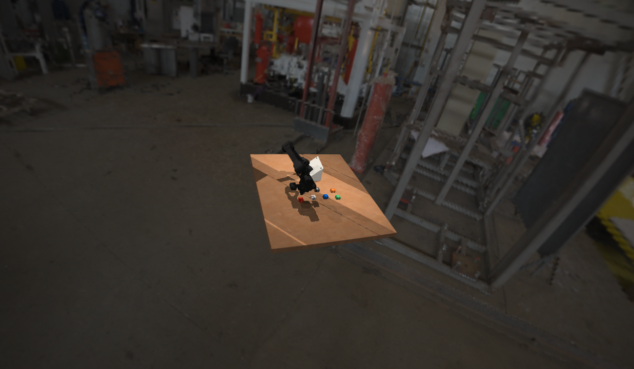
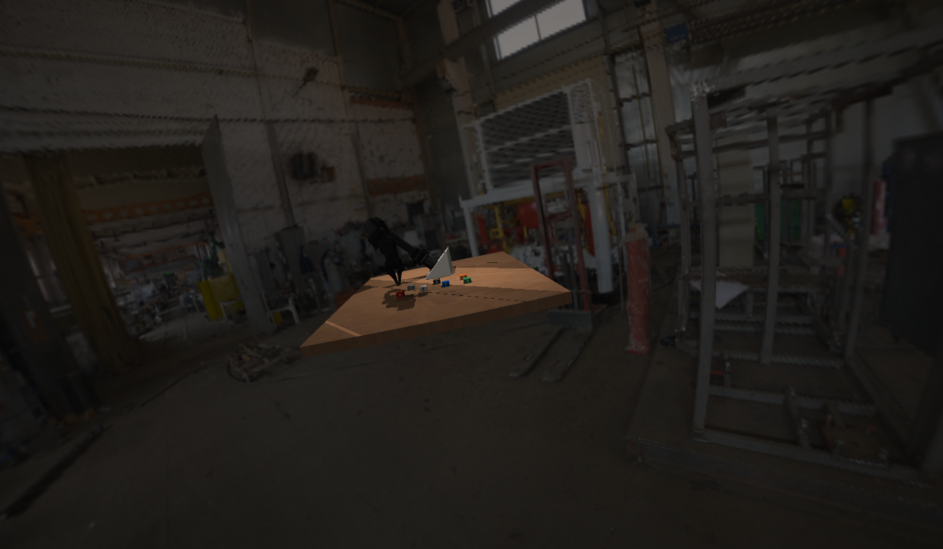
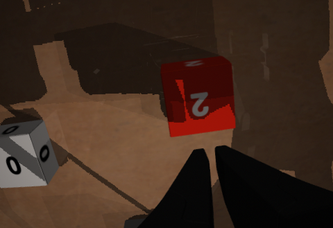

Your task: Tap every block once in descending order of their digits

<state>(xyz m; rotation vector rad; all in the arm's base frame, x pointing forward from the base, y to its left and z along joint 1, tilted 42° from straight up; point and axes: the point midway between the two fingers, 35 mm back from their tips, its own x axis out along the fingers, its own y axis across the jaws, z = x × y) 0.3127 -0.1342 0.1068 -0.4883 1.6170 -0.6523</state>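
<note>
Right now my gripper tip is 1 cm short of the red block and 3 cm above it. From my gripper tip the other things lie so: black block (9 cm behind, 17 cm to the left, 3 cm below); then grey block (8 cm behind, 4 cm to the left, 3 cm below); then white block (10 cm to the left, 3 cm below).
</note>
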